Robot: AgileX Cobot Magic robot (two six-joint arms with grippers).
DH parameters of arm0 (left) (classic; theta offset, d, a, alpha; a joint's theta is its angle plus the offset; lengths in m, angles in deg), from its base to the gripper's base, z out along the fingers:
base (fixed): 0 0 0 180
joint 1: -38.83 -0.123 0 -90
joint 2: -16.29 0 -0.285 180
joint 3: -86.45 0 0.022 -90
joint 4: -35.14 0.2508 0 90
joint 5: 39.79 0 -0.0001 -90
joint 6: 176.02 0.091 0 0
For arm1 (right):
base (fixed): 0 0 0 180
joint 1: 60.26 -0.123 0 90
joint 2: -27.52 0 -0.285 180
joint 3: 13.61 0 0.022 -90
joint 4: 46.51 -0.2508 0 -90
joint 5: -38.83 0 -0.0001 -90
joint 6: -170.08 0.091 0 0
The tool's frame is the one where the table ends.
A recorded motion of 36 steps. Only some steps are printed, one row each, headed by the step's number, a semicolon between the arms.
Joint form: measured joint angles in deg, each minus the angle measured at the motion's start. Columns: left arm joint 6, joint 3, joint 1, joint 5, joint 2, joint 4; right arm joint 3, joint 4, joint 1, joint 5, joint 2, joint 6.
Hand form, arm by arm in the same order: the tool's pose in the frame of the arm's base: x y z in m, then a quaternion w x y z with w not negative. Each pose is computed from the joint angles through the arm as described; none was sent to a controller.
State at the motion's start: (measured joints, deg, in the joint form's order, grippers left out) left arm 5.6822 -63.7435 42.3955 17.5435 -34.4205 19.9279; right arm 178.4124 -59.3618 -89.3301 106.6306 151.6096 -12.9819
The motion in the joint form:
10: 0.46 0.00 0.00 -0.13 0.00 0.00; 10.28 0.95 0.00 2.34 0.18 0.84
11: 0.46 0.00 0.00 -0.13 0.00 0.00; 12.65 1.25 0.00 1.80 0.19 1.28
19: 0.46 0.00 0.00 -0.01 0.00 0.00; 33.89 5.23 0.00 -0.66 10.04 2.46
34: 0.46 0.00 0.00 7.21 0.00 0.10; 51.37 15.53 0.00 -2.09 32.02 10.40
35: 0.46 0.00 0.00 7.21 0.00 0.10; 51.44 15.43 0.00 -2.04 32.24 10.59
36: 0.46 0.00 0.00 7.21 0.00 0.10; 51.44 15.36 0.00 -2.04 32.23 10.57
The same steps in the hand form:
10: 0.1225 -0.0278 0.3418 0.35586 0.01948 0.92468 -0.13400; 0.3613 0.2210 0.2397 0.04343 -0.24023 0.96315 0.11287
11: 0.1225 -0.0278 0.3418 0.35586 0.01948 0.92468 -0.13400; 0.3664 0.2233 0.2506 0.06789 -0.23824 0.96175 0.11694
19: 0.1223 -0.0278 0.3417 0.35489 0.01963 0.92505 -0.13402; 0.4196 0.2460 0.2753 0.19031 -0.23785 0.94542 0.11569
34: 0.1133 -0.0285 0.3347 0.29598 0.02900 0.94532 -0.13386; 0.4787 0.2617 0.1639 0.18483 -0.19049 0.96343 0.03686
35: 0.1133 -0.0285 0.3347 0.29598 0.02900 0.94532 -0.13386; 0.4788 0.2619 0.1622 0.18287 -0.18878 0.96412 0.03744
36: 0.1133 -0.0285 0.3347 0.29598 0.02900 0.94532 -0.13386; 0.4787 0.2620 0.1622 0.18278 -0.18880 0.96411 0.03800

